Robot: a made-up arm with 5 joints. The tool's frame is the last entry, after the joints.
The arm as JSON. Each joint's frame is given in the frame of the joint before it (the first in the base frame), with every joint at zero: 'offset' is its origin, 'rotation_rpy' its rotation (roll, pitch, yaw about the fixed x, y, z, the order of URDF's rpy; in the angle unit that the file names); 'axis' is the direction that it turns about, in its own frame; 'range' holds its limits. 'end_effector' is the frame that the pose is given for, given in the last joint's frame.
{
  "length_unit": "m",
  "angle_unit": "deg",
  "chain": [
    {
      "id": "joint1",
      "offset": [
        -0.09,
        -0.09,
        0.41
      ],
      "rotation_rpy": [
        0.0,
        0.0,
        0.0
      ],
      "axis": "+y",
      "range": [
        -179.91,
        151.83
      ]
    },
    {
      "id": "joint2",
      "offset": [
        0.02,
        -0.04,
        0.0
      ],
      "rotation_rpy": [
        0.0,
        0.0,
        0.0
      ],
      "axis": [
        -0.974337,
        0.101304,
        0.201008
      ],
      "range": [
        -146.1,
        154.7
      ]
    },
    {
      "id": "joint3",
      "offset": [
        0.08,
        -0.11,
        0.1
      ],
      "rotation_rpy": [
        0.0,
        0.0,
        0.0
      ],
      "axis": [
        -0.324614,
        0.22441,
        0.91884
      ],
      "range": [
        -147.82,
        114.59
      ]
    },
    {
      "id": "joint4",
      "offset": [
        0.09,
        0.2,
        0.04
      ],
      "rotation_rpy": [
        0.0,
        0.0,
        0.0
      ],
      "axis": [
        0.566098,
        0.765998,
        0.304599
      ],
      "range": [
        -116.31,
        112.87
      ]
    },
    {
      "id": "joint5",
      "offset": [
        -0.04,
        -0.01,
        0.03
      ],
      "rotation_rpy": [
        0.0,
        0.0,
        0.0
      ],
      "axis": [
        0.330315,
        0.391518,
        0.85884
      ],
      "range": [
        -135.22,
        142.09
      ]
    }
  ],
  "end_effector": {
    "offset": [
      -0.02,
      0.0,
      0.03
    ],
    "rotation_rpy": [
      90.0,
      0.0,
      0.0
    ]
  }
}
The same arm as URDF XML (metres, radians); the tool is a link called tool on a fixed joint. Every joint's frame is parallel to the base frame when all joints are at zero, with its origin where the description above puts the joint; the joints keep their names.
<robot name="arm">
  <joint name="joint1" type="revolute">
    <parent link="base"/>
    <child link="link1"/>
    <origin xyz="-0.0900 -0.0900 0.4100"/>
    <axis xyz="0 1 0"/>
    <limit lower="-3.1400" upper="2.6499"/>
  </joint>
  <joint name="joint2" type="revolute">
    <parent link="link1"/>
    <child link="link2"/>
    <origin xyz="0.0200 -0.0400 0.0000"/>
    <axis xyz="-0.974337 0.101304 0.201008"/>
    <limit lower="-2.5499" upper="2.7000"/>
  </joint>
  <joint name="joint3" type="revolute">
    <parent link="link2"/>
    <child link="link3"/>
    <origin xyz="0.0800 -0.1100 0.1000"/>
    <axis xyz="-0.324614 0.22441 0.91884"/>
    <limit lower="-2.5799" upper="2.0000"/>
  </joint>
  <joint name="joint4" type="revolute">
    <parent link="link3"/>
    <child link="link4"/>
    <origin xyz="0.0900 0.2000 0.0400"/>
    <axis xyz="0.566098 0.765998 0.304599"/>
    <limit lower="-2.0300" upper="1.9700"/>
  </joint>
  <joint name="joint5" type="revolute">
    <parent link="link4"/>
    <child link="link5"/>
    <origin xyz="-0.0400 -0.0100 0.0300"/>
    <axis xyz="0.330315 0.391518 0.85884"/>
    <limit lower="-2.3600" upper="2.4799"/>
  </joint>
  <joint name="tool_joint" type="fixed">
    <parent link="link5"/>
    <child link="tool"/>
    <origin xyz="-0.0200 0.0000 0.0300" rpy="1.5708 0.0000 0.0000"/>
  </joint>
  <link name="base"/>
  <link name="link1"/>
  <link name="link2"/>
  <link name="link3"/>
  <link name="link4"/>
  <link name="link5"/>
  <link name="tool"/>
</robot>

